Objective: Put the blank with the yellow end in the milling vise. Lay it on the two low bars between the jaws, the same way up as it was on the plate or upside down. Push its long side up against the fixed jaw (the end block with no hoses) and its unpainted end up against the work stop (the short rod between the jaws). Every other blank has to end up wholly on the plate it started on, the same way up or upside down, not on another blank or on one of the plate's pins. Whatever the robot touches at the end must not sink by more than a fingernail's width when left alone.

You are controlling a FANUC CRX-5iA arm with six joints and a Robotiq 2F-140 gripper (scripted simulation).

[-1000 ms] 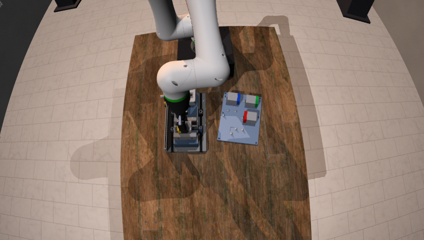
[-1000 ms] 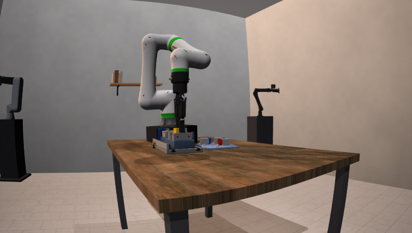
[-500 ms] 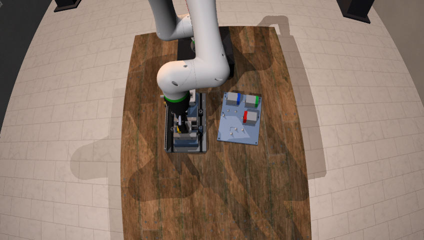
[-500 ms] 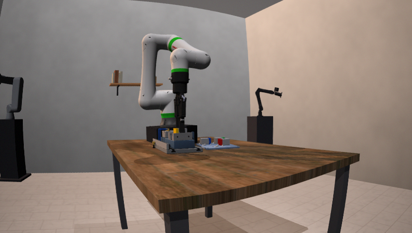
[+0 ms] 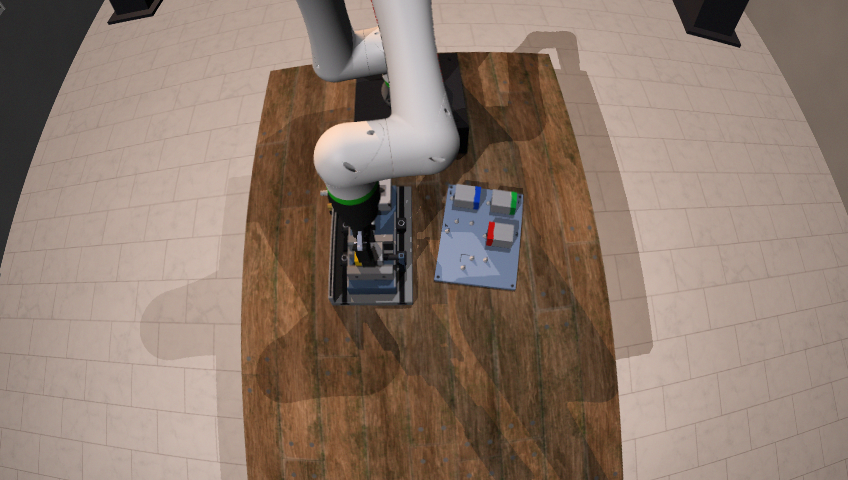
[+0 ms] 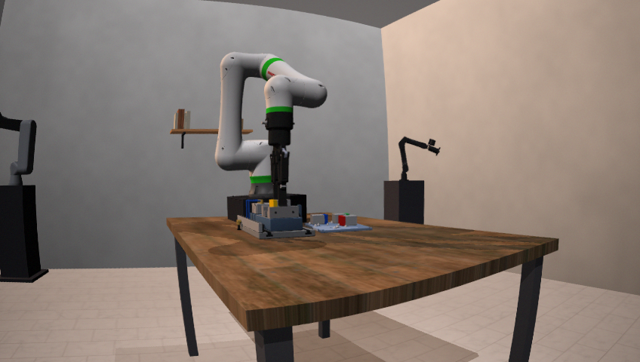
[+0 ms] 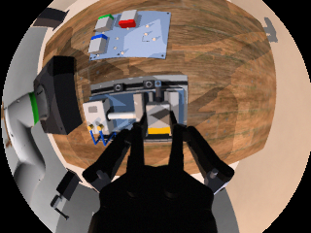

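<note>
The yellow-ended blank lies 30 mm below my hand. The rest, counted from my hand: fixed jaw: 60 mm below, 30 mm ahead; then blue-grey plate: 240 mm to the left, 130 mm below, 110 mm behind; then hosed block: 160 mm behind, 60 mm below, 20 mm to the right.
</note>
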